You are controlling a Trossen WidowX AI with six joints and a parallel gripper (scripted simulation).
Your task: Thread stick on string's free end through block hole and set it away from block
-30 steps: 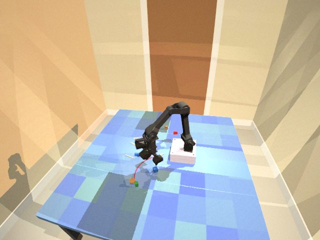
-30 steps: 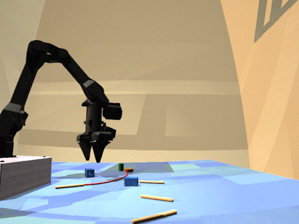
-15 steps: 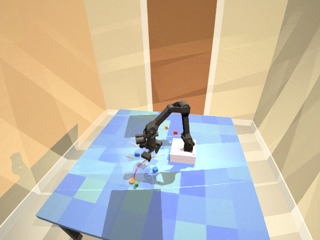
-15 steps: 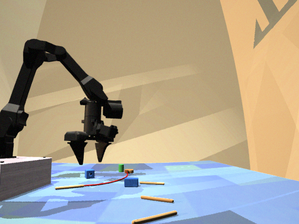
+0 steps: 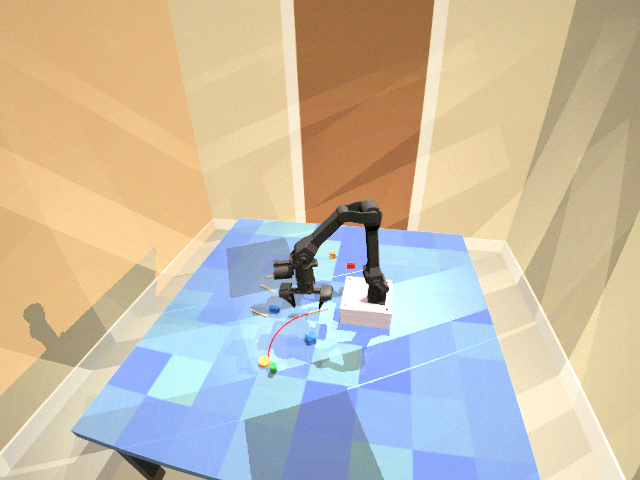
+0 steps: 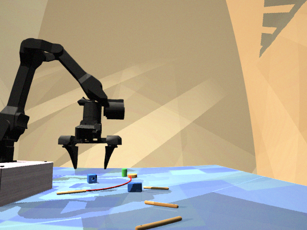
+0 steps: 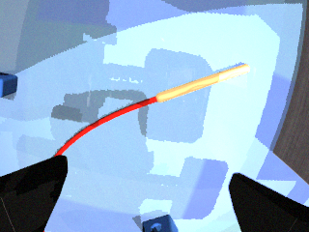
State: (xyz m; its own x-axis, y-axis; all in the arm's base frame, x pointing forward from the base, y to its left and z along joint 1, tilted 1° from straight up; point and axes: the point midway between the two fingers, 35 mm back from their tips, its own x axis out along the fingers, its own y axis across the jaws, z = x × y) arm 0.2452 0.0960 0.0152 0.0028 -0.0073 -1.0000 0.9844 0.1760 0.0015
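The thin wooden stick is 60 mm below my gripper tip, 40 mm to the right of it and 20 mm behind it. Round my gripper tip: blue brick (140 mm ahead, 50 mm below); green cylinder (250 mm to the left, 40 mm below, 40 mm ahead); round button (230 mm to the left, 80 mm ahead, 50 mm below).
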